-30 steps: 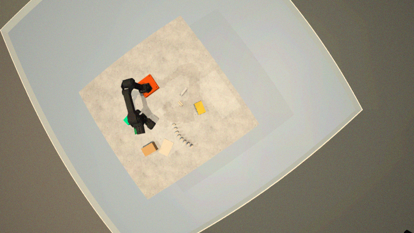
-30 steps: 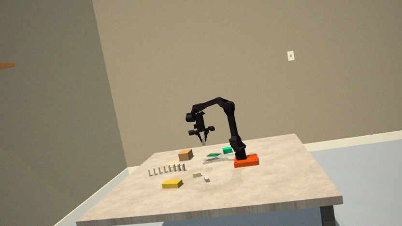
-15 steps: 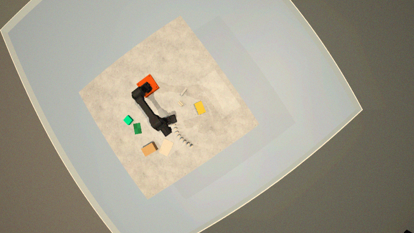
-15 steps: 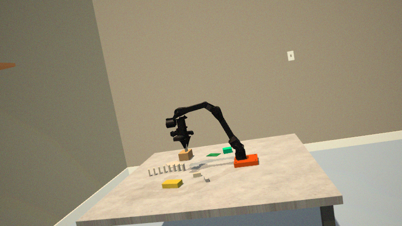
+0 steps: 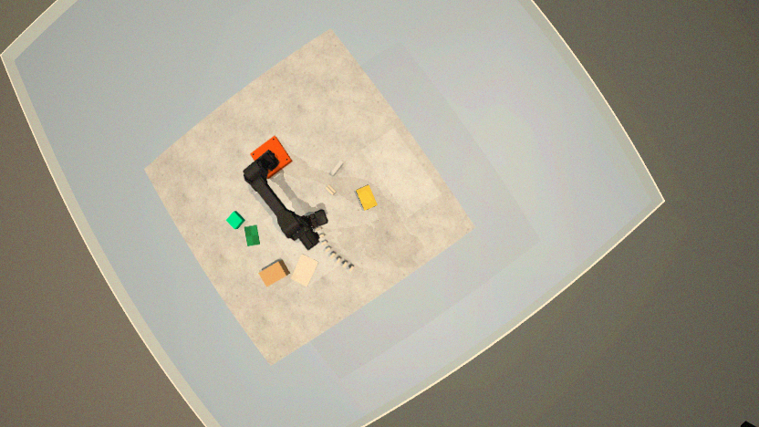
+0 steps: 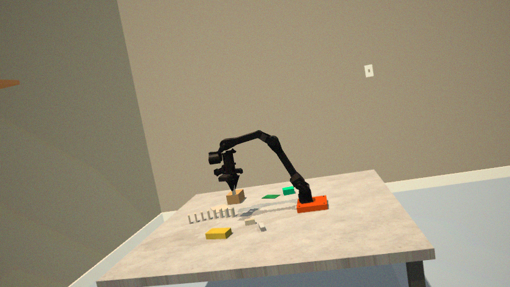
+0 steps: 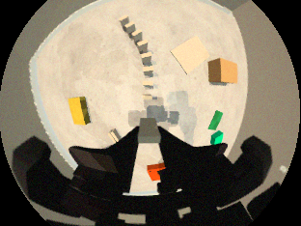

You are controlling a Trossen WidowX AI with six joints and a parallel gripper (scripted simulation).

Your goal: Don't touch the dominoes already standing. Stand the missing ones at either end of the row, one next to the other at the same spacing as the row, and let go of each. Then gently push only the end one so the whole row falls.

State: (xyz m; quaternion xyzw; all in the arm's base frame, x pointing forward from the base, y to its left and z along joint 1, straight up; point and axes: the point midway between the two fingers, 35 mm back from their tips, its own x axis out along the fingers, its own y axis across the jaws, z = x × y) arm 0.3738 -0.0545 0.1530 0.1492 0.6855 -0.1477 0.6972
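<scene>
Right now my gripper tip is 9 cm short of the yellow block, 26 cm to the right of it and 14 cm above it. The rest, counted from my gripper tip: cream flat tile 12 cm ahead, 22 cm to the right, 15 cm below; then green flat tile 20 cm behind, 29 cm to the right, 15 cm below; then tan box 2 cm ahead, 33 cm to the right, 12 cm below.
</scene>
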